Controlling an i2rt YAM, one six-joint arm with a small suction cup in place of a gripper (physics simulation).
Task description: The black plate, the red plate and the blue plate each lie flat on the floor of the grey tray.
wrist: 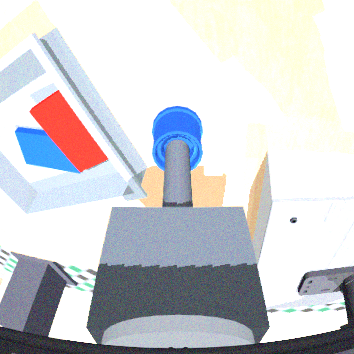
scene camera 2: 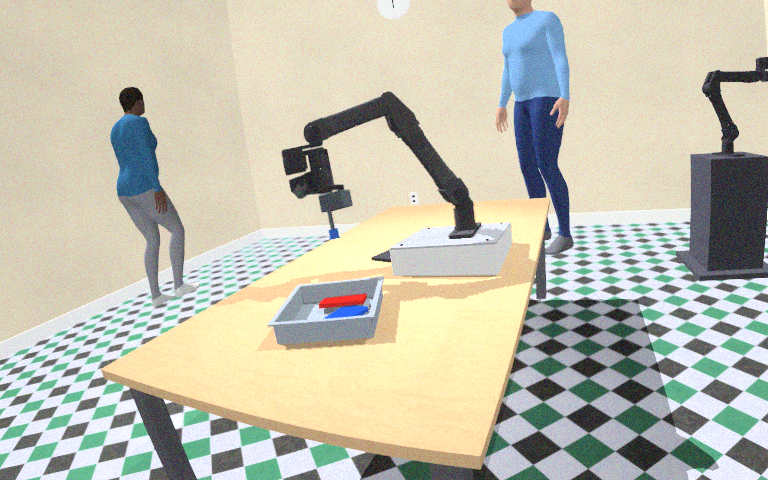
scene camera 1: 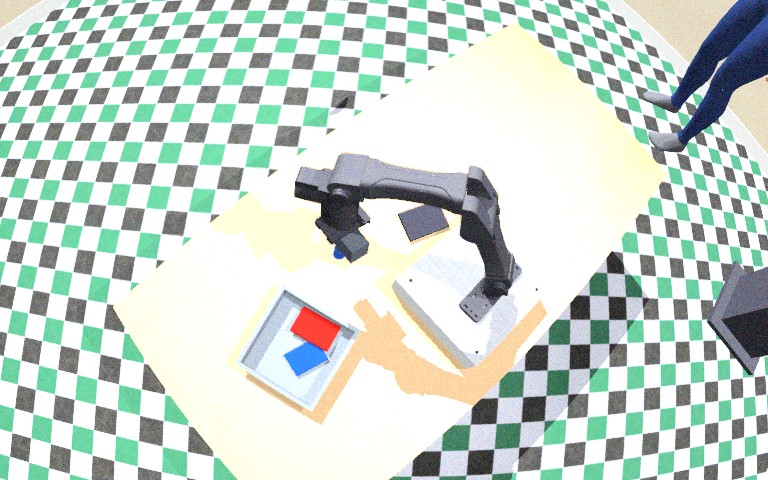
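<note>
The black plate lies on the table beside the white base; it does not show in the wrist view. The red plate is in the grey tray, higher than the blue plate; a pale grey shape shows under its edges. The blue plate is low in the tray, its edge partly hidden by the red plate; I cannot tell if it is fully flat. My suction cup is off and empty, above the table between tray and black plate.
The arm stands on a white base box on the table. Two people stand beyond the table. A dark pedestal with another arm stands on the floor at the right.
</note>
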